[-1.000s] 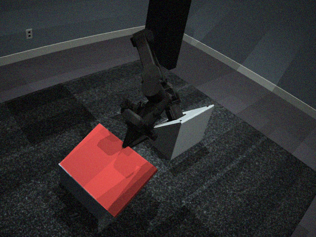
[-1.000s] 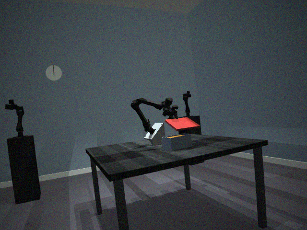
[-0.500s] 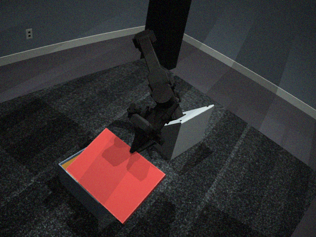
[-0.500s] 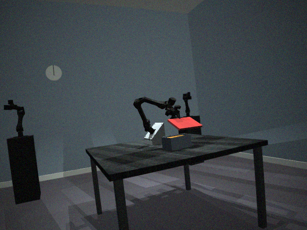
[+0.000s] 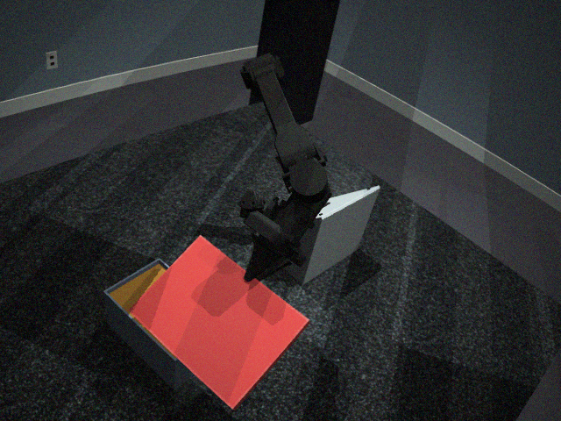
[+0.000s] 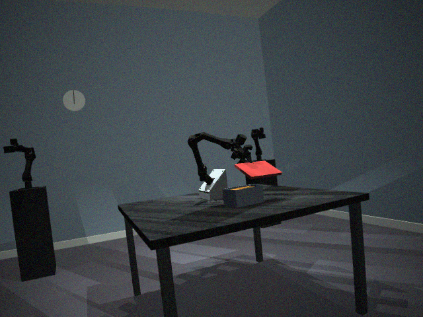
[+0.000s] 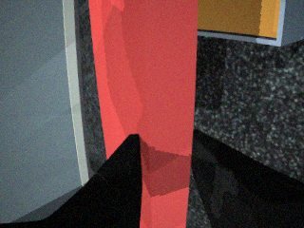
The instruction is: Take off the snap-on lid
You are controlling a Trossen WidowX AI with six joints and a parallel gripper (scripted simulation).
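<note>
Now: the red lid 70 mm ahead of my gripper tip and 30 mm below it. From my gripper tip the other things lie so: storage box: 180 mm below, 130 mm to the right, 70 mm ahead.
</note>
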